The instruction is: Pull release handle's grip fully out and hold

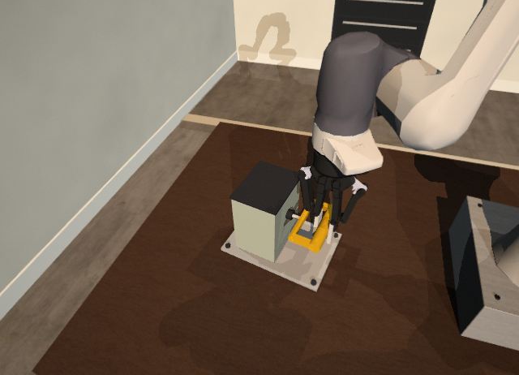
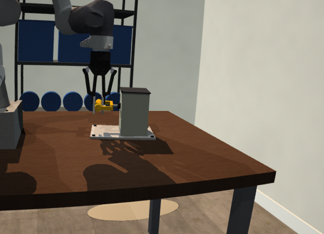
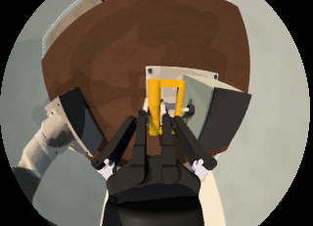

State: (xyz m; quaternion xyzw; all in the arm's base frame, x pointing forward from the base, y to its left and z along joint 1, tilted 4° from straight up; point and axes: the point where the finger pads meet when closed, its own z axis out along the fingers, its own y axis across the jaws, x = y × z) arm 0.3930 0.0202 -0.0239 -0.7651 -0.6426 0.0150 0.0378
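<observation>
The baseplate lies 10 cm below my hand, 9 cm ahead of it and 2 cm to the right of it.
</observation>
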